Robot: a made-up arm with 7 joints.
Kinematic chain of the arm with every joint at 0, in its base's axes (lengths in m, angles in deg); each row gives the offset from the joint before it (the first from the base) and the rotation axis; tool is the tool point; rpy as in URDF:
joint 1: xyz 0 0 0.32 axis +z
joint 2: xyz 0 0 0 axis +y
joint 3: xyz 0 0 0.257 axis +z
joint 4: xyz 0.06 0 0 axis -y
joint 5: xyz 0.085 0 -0.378 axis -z
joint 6: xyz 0 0 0 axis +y
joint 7: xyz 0.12 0 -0.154 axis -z
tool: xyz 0 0 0 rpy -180 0 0
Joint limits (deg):
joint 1: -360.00..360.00
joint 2: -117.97..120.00
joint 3: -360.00..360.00
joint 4: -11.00..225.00
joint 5: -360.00..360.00
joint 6: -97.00..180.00
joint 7: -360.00..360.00
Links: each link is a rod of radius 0.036 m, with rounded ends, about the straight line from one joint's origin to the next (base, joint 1, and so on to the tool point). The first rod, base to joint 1, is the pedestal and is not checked.
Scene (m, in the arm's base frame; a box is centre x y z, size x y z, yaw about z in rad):
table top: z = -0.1
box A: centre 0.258 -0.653 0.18 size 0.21 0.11 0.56 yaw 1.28
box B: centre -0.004 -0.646 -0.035 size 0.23 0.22 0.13 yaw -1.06
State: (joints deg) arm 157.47 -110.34 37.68 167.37 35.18 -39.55 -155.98
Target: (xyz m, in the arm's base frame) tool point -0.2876 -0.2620 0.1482
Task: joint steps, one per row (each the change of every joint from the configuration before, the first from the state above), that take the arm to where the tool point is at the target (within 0.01 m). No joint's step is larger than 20 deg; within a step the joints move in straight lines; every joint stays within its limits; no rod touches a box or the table.
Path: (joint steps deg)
1: -16.10 19.53 -4.50 -1.26 -3.68 -4.01 -6.57
2: -16.09 19.53 -4.50 -1.27 -3.69 -4.01 -6.57
3: -16.10 19.53 -4.50 -1.26 -3.68 -4.02 -6.57
4: -16.10 19.53 -4.50 -1.27 -3.68 -4.01 -6.58
5: -16.09 19.53 -4.50 -1.26 -3.68 -4.01 -6.57
6: 3.10 -17.98 -4.96 15.98 -17.67 -9.35 -9.16
7: 3.10 -17.99 -4.96 15.99 -17.68 -9.35 -9.16
8: 3.11 -17.98 -4.96 15.99 -17.67 -9.34 -9.16
9: 3.10 -17.98 -4.96 15.99 -17.67 -9.35 -9.17
10: -2.84 1.40 -9.33 0.00 12.18 4.08 17.38
11: -2.85 1.41 -9.33 0.00 12.17 4.08 17.38
12: -2.84 1.41 -9.33 0.00 12.18 4.08 17.37
13: -2.85 1.40 -9.33 0.00 12.18 4.08 17.38

